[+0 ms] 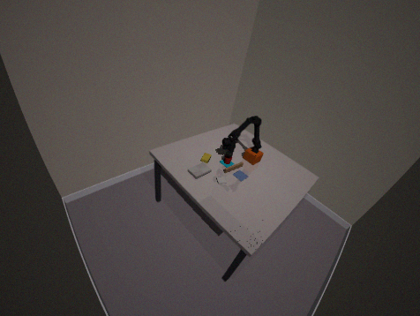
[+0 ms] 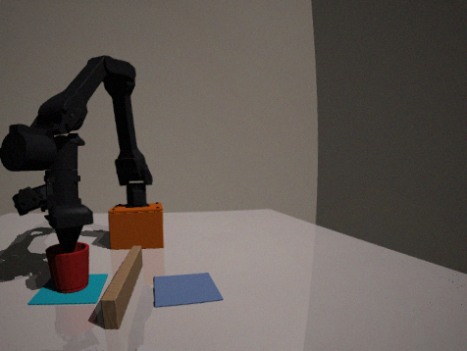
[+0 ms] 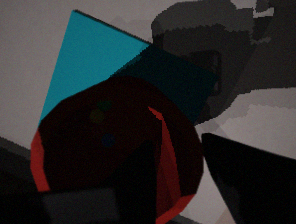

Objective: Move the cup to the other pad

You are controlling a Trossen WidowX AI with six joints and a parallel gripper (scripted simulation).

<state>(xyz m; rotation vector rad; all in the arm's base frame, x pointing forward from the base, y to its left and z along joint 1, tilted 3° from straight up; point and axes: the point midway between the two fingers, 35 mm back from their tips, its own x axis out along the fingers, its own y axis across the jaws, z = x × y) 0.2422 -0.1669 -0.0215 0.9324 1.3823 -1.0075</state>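
The red cup is 30 mm ahead of my gripper tip and 10 mm below it. The rest, counted from my gripper tip: blue marble 40 mm below, 40 mm ahead, 20 mm to the left; then teal pad 60 mm below, 30 mm ahead, 10 mm to the left; then wooden bar 100 mm to the left, 60 mm ahead, 40 mm below.
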